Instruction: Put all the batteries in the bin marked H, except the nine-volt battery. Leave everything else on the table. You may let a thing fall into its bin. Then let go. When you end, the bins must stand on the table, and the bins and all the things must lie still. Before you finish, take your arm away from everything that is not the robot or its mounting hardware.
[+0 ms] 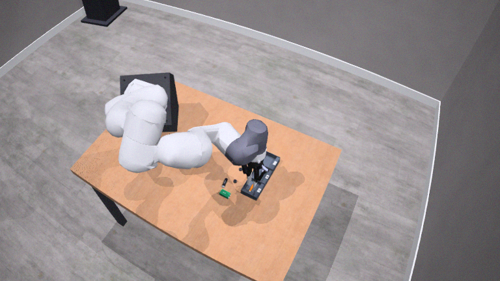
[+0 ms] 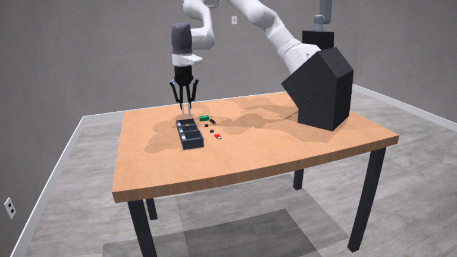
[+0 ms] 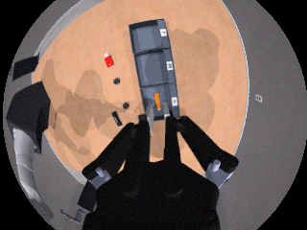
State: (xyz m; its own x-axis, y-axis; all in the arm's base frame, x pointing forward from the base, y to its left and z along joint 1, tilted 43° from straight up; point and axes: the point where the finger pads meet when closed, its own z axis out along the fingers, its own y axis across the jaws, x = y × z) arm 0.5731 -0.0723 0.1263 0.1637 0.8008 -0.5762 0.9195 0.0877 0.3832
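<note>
Now: hand 130 mm past the black cylindrical battery, 90 mm above it and 10 mm to the left of it. Also, from my hand: orange battery (80 mm below); green flat board (100 mm behind, 90 mm below, 70 mm to the right).
</note>
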